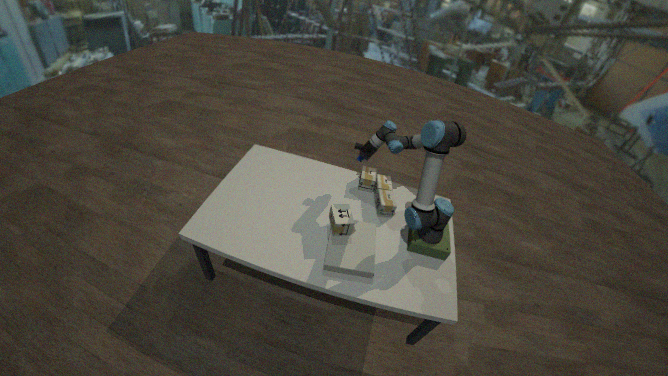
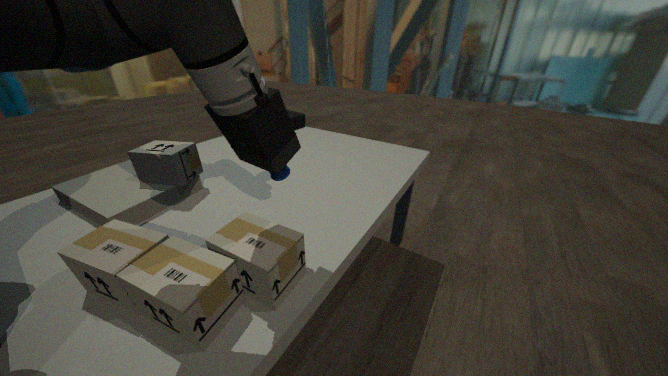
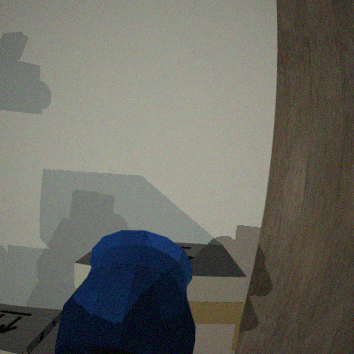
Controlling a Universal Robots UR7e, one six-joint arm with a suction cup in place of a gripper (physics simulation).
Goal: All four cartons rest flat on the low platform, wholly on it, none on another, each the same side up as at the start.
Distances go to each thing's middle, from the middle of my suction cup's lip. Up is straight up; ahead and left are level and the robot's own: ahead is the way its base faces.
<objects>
Now: the low grey platform [image 2: 115, 192] 100 mm behind my suction cup, 530 mm to the left of it and 170 mm below it.
</objects>
